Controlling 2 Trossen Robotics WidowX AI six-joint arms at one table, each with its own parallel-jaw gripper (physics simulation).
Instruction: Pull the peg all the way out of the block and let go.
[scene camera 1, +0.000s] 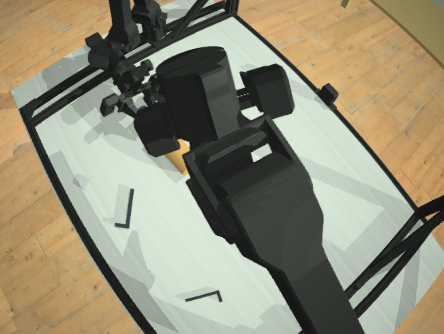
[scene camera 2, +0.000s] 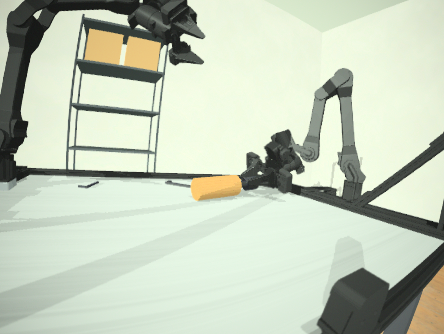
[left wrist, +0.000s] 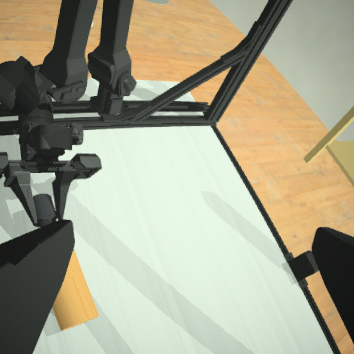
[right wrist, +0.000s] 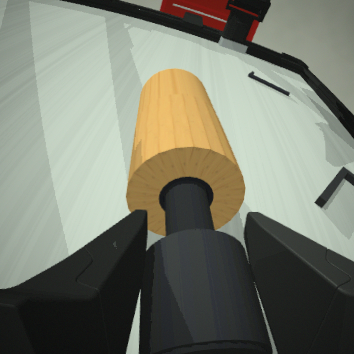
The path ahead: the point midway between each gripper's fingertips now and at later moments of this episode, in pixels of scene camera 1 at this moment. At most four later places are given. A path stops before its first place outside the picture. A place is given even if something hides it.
The left gripper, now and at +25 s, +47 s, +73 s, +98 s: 210, 84; 201, 161; 187, 160; 150, 141; 146, 137
The right gripper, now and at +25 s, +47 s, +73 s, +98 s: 151, 120; 153, 117; 140, 124; 102, 99; 98, 99
